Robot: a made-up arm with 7 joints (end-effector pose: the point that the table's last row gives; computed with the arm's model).
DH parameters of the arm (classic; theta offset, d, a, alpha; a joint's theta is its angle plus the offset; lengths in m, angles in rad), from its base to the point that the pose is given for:
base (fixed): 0 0.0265 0.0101 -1.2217
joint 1: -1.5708 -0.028 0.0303 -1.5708
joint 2: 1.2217 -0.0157 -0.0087 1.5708
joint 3: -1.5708 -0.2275 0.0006 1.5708
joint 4: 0 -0.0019 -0.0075 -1.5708
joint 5: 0 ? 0.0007 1.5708
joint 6: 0 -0.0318 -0.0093 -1.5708
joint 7: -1.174 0 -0.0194 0
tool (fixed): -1.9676 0.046 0 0
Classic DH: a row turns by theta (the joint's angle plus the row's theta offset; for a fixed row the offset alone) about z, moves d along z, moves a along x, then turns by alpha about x.
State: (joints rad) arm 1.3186 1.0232 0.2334 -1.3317 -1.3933 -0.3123 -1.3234
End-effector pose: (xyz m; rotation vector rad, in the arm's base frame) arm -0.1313 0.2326 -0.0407 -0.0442 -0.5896 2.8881
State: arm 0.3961 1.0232 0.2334 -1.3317 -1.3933 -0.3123 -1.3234
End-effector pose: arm 0.0384 0.2518 -0.0935 -1.2958 -0.6211 2.4460
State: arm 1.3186 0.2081 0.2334 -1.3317 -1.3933 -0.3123 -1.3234
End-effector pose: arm -0.2272 0.0363 -0.1384 0.2120 0.2784 -2.5279
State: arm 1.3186 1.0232 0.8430 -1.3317 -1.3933 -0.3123 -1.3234
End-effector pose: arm -0.1055 0.2595 0.0244 -0.5590 -1.2976 2.6585
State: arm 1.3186 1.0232 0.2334 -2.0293 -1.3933 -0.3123 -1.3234
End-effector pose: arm -0.0519 0.1771 -0.0564 -0.7300 -0.0722 2.5267
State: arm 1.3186 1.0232 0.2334 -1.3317 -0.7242 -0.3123 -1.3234
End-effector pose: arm -0.1463 0.2130 -0.0605 0.4749 0.4202 -2.6780
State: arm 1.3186 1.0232 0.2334 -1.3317 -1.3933 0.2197 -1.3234
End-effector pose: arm -0.1412 0.2138 -0.0528 -0.3006 -1.2823 2.6248
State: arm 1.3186 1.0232 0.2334 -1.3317 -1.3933 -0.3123 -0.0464
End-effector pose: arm -0.1465 0.2170 -0.0484 0.3154 0.3645 -2.0298
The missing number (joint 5, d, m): -0.1801
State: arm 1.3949 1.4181 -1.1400 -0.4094 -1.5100 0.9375 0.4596
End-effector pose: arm -0.1991 0.2760 0.1418 0.0319 1.4447 -2.7845
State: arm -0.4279 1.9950 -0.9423 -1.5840 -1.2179 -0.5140 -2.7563
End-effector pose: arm 0.1039 0.2125 0.0945 0.0375 -0.6066 0.5295
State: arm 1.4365 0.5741 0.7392 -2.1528 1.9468 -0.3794 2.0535
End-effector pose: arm -0.0691 0.0947 -0.0044 1.5318 1.2327 -2.0190
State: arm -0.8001 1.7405 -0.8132 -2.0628 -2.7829 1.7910 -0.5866
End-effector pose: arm 0.1890 0.1131 0.0920 -1.8539 0.2991 -0.9066
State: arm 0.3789 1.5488 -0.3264 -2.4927 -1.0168 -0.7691 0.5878
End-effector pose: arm 0.0645 0.1177 -0.0191 -0.4934 -1.2555 -2.4621
